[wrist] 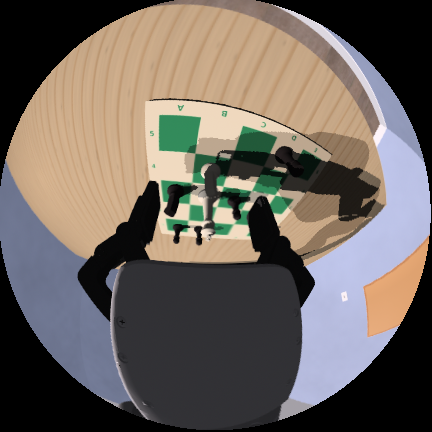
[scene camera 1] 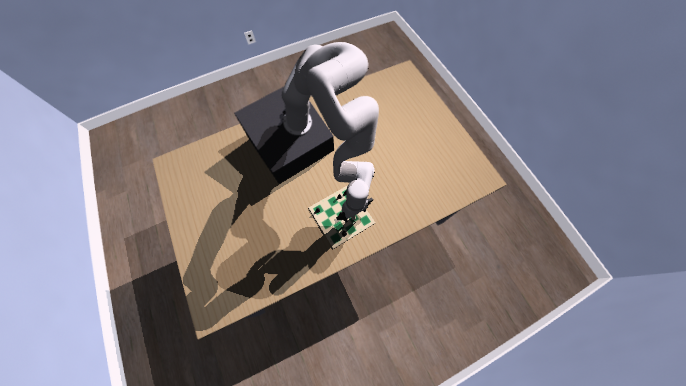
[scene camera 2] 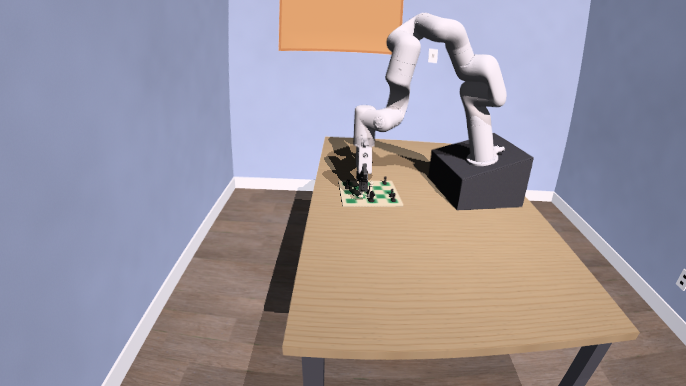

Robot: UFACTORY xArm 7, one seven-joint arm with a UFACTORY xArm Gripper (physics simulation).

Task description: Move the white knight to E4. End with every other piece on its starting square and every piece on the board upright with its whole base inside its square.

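Places are measured from the arm's base along level axes (x ahead, y left, z up), in metres.
Pixels of known places: gripper, fingertip midpoint: [wrist: 207, 199] [scene camera 1: 354, 214] [scene camera 2: 361, 186]; arm's base at its link origin: [scene camera 1: 297, 122] [scene camera 2: 482, 159].
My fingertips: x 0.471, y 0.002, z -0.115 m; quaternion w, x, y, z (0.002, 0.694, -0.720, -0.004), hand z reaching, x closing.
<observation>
Ahead of a thing's pixels: the offset from my fingertips to its top centre. "*": to the spot under its first point. Level surfaces: height alone.
My gripper [scene camera 2: 363, 190] [wrist: 207, 199] is open and empty, low over the chessboard @(dx -0.037, dy -0.041, dz -0.043 m) [scene camera 1: 370, 224] [scene camera 2: 385, 204] [wrist: 154, 155], its fingers pointing down. In the wrist view two white pieces stand between the fingertip lines. The shorter one, which looks like the white knight @(dx +0.001, dy -0.003, dz -0.003 m) [wrist: 210, 172], stands upright on B4, its upper part in shadow. A taller white piece @(dx -0.036, dy -0.005, dz +0.021 m) [wrist: 209, 220] stands behind it on B3 and partly overlaps it. Square E4 @(* dx +0.004, dy -0.123, dz -0.043 m) [wrist: 295, 186] shows no piece and lies in shadow. The exact fingertip height is hard to tell; scene camera 1 shows the gripper mostly covered by the arm.
Upright black pieces stand on A3 @(dx -0.033, dy +0.037, dz -0.003 m) [wrist: 172, 200], C3 @(dx -0.039, dy -0.042, dz -0.011 m) [wrist: 235, 204], D5 @(dx +0.041, dy -0.077, dz -0.010 m) [wrist: 287, 158], A1 @(dx -0.116, dy +0.035, dz -0.011 m) [wrist: 176, 232] and B1 @(dx -0.116, dy -0.002, dz -0.011 m) [wrist: 198, 234]. The right finger covers part of the board's row 1. The wooden table @(dz -0.049 m) [scene camera 1: 435, 135] [scene camera 2: 440, 270] carries the board and the black arm base [scene camera 1: 260, 117] [scene camera 2: 492, 190].
</observation>
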